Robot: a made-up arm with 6 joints.
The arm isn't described. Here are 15 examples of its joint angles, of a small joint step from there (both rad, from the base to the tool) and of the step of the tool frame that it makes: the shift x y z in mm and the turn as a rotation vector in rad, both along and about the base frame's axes.
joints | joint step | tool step
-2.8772 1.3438 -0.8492 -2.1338 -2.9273 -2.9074 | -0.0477 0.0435 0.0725 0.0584 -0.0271 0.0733 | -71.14 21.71 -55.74 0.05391 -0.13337 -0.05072
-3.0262 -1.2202 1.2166 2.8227 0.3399 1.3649 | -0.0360 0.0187 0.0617 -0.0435 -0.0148 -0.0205 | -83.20 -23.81 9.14 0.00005 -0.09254 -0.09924
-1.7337 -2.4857 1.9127 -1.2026 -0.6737 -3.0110 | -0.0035 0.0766 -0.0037 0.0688 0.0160 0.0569 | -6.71 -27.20 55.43 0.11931 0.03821 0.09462
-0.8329 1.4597 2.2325 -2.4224 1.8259 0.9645 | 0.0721 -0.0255 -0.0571 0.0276 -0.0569 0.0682 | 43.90 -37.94 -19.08 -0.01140 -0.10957 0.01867
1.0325 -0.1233 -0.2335 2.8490 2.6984 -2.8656 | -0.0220 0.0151 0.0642 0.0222 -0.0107 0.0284 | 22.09 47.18 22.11 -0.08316 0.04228 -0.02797
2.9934 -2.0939 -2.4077 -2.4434 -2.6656 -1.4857 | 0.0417 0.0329 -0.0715 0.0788 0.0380 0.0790 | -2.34 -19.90 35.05 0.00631 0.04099 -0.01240
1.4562 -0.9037 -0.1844 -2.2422 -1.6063 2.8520 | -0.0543 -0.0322 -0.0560 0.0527 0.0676 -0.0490 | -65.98 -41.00 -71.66 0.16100 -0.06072 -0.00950
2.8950 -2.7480 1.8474 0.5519 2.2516 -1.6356 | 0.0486 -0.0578 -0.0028 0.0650 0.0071 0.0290 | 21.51 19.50 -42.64 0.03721 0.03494 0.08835
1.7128 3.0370 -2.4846 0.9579 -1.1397 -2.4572 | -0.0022 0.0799 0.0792 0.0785 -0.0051 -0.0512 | -5.43 95.22 -79.41 -0.20157 0.02972 0.02655
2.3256 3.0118 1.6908 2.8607 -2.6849 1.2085 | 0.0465 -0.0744 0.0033 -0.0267 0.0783 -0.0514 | 10.41 35.92 -30.85 0.11047 0.08578 -0.00051
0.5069 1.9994 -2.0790 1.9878 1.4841 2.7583 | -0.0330 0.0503 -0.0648 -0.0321 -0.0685 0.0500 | -5.34 -10.22 -7.94 0.01309 0.07268 -0.05514
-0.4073 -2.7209 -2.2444 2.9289 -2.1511 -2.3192 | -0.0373 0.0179 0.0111 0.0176 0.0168 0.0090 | -9.85 -15.74 -19.27 0.01668 0.00453 -0.03819
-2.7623 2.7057 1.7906 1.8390 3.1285 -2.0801 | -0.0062 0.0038 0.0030 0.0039 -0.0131 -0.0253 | 3.61 -3.86 2.91 0.03265 0.00234 0.00011
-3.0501 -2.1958 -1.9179 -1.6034 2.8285 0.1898 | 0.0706 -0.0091 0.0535 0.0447 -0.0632 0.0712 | 11.73 -2.00 -30.09 -0.01592 -0.02319 0.13516
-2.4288 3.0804 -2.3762 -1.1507 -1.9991 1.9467 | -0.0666 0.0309 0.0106 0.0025 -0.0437 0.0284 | -36.46 13.13 -24.21 0.06391 -0.00874 -0.04058
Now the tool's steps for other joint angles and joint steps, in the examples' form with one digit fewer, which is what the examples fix.
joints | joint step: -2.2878 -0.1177 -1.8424 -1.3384 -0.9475 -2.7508 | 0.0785 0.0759 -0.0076 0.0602 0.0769 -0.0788
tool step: -51.6 60.2 50.4 0.0486 0.0154 0.1591
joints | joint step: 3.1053 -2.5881 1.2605 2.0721 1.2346 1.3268 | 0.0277 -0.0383 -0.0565 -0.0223 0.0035 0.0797
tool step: 0.0 27.4 -85.7 0.0120 0.0298 -0.0093
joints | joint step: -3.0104 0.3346 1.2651 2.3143 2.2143 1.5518 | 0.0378 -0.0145 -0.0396 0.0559 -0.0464 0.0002
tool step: 13.7 -27.4 48.5 -0.0583 0.0130 0.0045
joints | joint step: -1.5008 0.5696 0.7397 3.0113 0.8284 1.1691 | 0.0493 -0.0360 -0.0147 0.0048 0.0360 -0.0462
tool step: 47.6 44.6 52.7 -0.0919 0.0077 0.0134
